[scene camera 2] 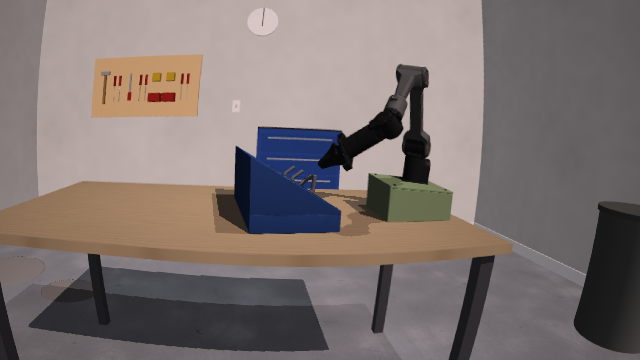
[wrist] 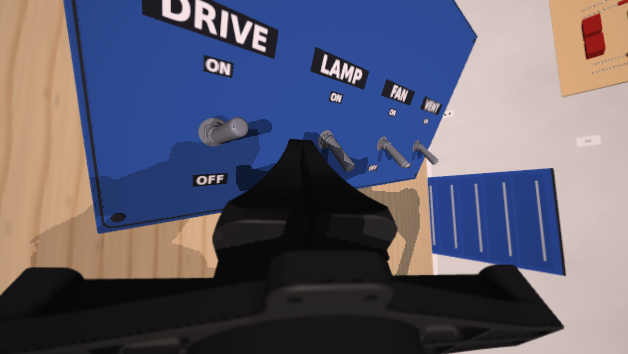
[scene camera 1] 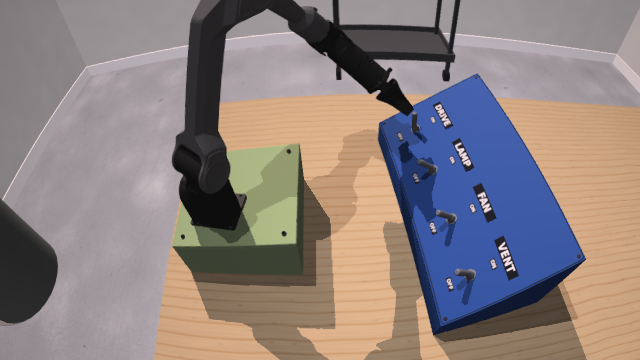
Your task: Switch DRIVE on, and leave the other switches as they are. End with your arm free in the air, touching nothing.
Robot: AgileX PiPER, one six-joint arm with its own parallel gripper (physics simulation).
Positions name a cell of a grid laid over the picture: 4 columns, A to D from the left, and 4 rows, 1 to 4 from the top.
Labels:
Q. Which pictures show my gripper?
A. Scene camera 2, the wrist view and scene camera 1: all of them.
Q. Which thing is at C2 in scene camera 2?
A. My gripper.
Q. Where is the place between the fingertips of my gripper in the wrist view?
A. At B2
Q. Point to a blue switch panel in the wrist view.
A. At A2

